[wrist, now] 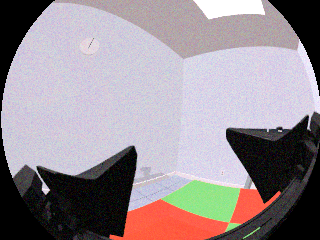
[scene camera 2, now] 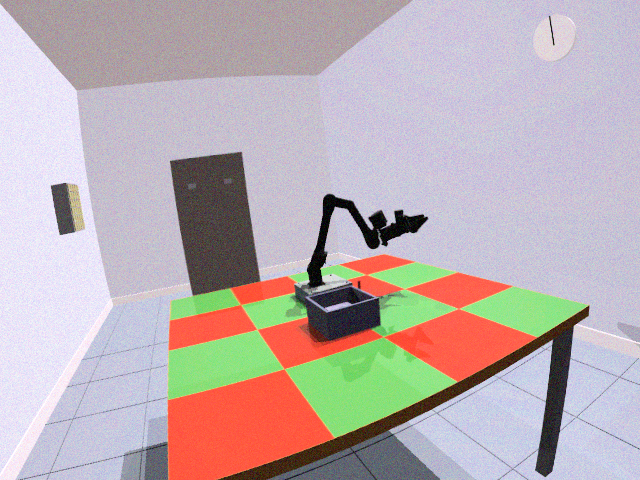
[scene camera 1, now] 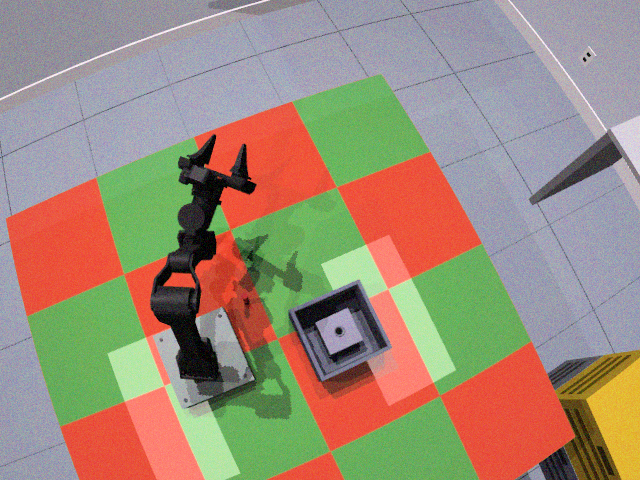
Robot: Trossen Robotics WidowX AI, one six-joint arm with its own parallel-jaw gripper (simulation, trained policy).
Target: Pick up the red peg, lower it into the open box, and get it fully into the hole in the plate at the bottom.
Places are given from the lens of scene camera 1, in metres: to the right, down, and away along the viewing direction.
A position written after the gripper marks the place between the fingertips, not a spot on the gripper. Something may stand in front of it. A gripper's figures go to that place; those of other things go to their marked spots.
gripper [scene camera 1: 229, 139]: -0.20, -0.23, 0.99
light plate [scene camera 1: 342, 321]: 0.06, 0.20, 1.13
